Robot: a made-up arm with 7 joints. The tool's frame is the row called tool.
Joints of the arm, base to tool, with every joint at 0 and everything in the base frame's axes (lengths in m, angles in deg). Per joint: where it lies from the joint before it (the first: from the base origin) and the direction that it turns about. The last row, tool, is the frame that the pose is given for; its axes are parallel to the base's.
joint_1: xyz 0.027 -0.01 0.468 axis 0 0 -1
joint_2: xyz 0.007 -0.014 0.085 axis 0 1 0
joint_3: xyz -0.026 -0.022 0.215 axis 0 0 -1
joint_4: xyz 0.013 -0.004 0.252 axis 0 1 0
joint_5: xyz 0.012 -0.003 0.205 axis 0 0 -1
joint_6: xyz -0.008 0.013 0.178 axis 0 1 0
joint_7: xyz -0.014 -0.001 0.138 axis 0 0 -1
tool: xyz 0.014 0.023 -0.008
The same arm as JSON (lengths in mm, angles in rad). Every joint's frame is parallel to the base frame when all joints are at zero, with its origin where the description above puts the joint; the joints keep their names.
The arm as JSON. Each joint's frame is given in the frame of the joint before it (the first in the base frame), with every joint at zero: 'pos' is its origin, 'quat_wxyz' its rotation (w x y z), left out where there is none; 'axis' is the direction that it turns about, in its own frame. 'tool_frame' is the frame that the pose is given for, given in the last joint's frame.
{"length_unit": "mm", "angle_unit": "rad", "joints": [{"joint": "joint_1", "pos": [27.0, -10.0, 468.0], "axis": [0.0, 0.0, -1.0]}, {"joint": "joint_2", "pos": [7.0, -14.0, 85.0], "axis": [0.0, 1.0, 0.0]}, {"joint": "joint_3", "pos": [-26.0, -22.0, 215.0], "axis": [0.0, 0.0, -1.0]}, {"joint": "joint_4", "pos": [13.0, -4.0, 252.0], "axis": [0.0, 1.0, 0.0]}, {"joint": "joint_5", "pos": [12.0, -3.0, 205.0], "axis": [0.0, 0.0, -1.0]}, {"joint": "joint_6", "pos": [-8.0, 13.0, 178.0], "axis": [0.0, 1.0, 0.0]}, {"joint": "joint_7", "pos": [-14.0, -1.0, 138.0], "axis": [0.0, 0.0, -1.0]}], "tool_frame": {"pos": [14.0, 23.0, -8.0]}}
